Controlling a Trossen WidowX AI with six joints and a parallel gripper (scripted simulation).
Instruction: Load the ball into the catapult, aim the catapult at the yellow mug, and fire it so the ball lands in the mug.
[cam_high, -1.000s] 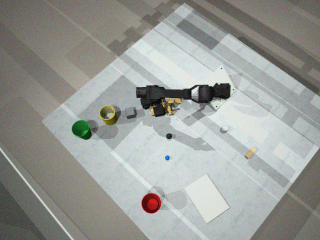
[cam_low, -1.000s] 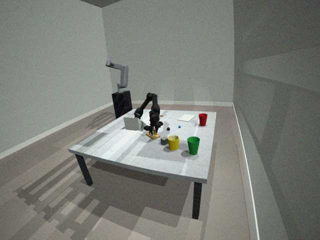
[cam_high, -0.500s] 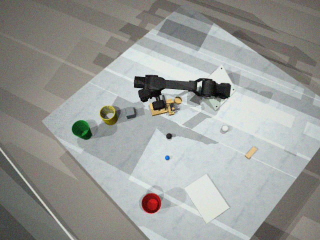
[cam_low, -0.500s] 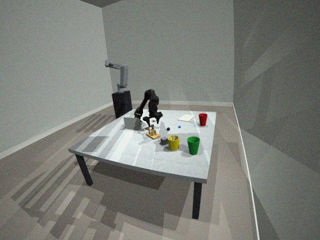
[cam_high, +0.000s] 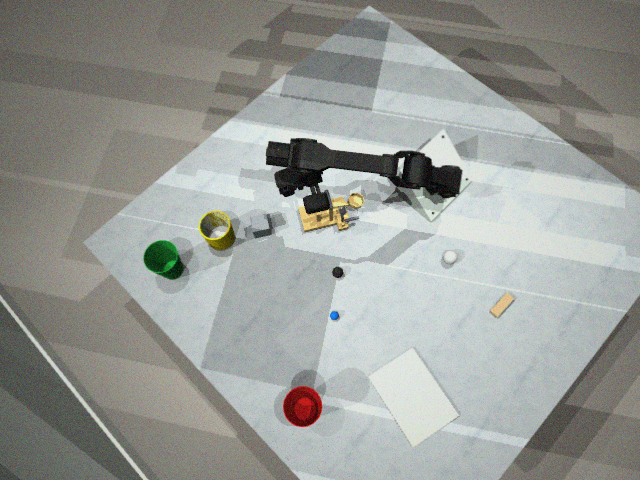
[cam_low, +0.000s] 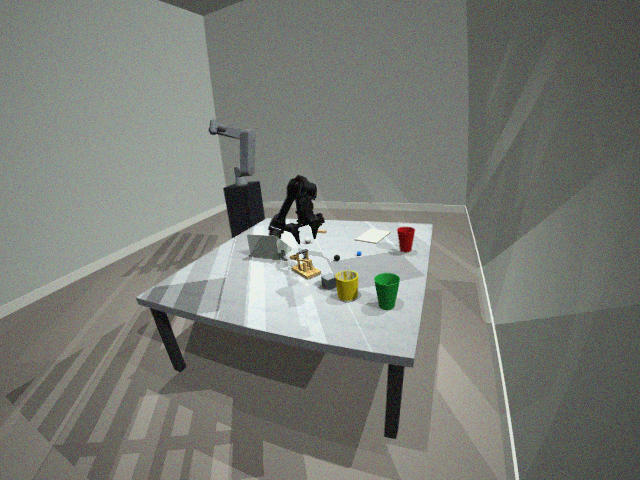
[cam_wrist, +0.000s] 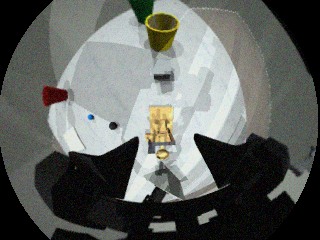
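My gripper tip is 8 cm short of the dark ball, 17 cm to the right of it and 15 cm above it. Round my gripper tip: small grey block (12 cm ahead, 9 cm to the right, 15 cm below); then yellow mug (22 cm ahead, 17 cm to the right, 14 cm below); then wooden catapult (6 cm behind, 6 cm to the left, 12 cm below).
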